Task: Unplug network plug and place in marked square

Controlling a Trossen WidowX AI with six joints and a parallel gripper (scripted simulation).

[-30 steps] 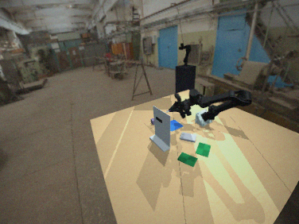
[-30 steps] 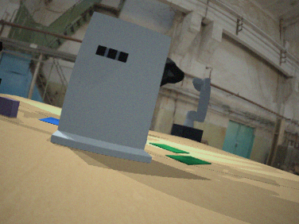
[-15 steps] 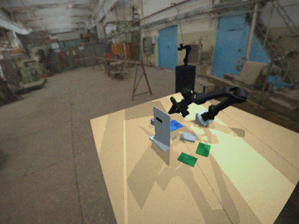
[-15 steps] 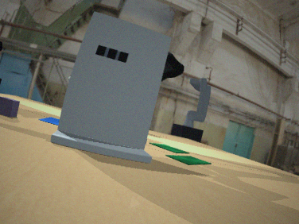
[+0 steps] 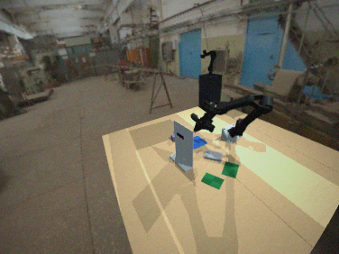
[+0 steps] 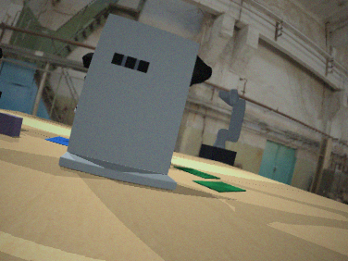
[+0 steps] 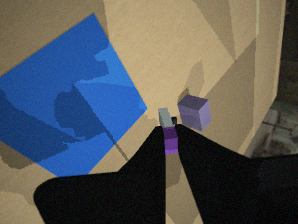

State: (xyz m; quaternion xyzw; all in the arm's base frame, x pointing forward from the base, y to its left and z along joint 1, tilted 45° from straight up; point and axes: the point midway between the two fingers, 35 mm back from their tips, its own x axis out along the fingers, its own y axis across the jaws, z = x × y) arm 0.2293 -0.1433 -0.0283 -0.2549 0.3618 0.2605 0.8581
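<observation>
My gripper tip is 9 cm above the blue marked square, 2 cm past it and 1 cm to the right of it. Round my gripper tip: network plug: right at my gripper tip; upright grey panel: 18 cm ahead, 10 cm to the left, 2 cm above; grey piece: 19 cm to the left, 9 cm below.
</observation>
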